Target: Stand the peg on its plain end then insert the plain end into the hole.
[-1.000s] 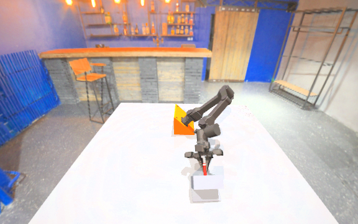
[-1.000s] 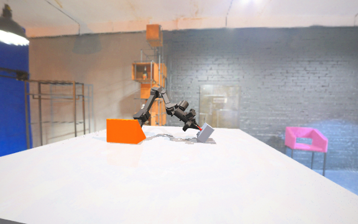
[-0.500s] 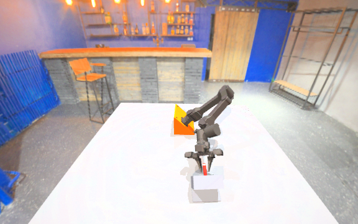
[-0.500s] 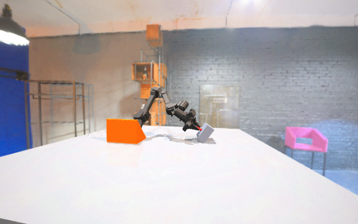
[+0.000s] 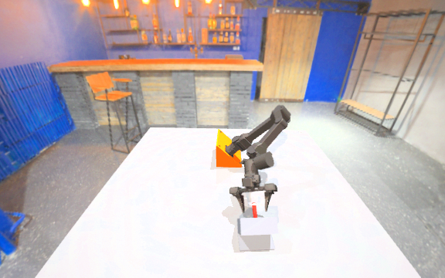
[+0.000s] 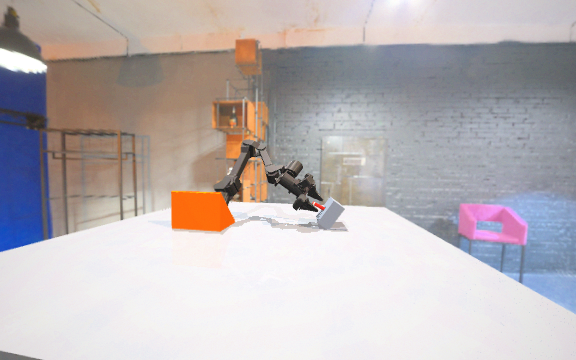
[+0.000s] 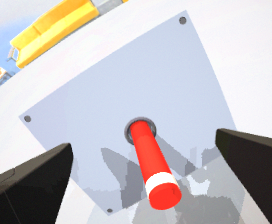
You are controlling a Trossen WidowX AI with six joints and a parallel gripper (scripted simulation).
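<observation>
Right now my gripper tip is 10 mm past the red peg. From my gripper tip the other things lie so: grey sloped panel: 40 mm ahead, 30 mm below.
</observation>
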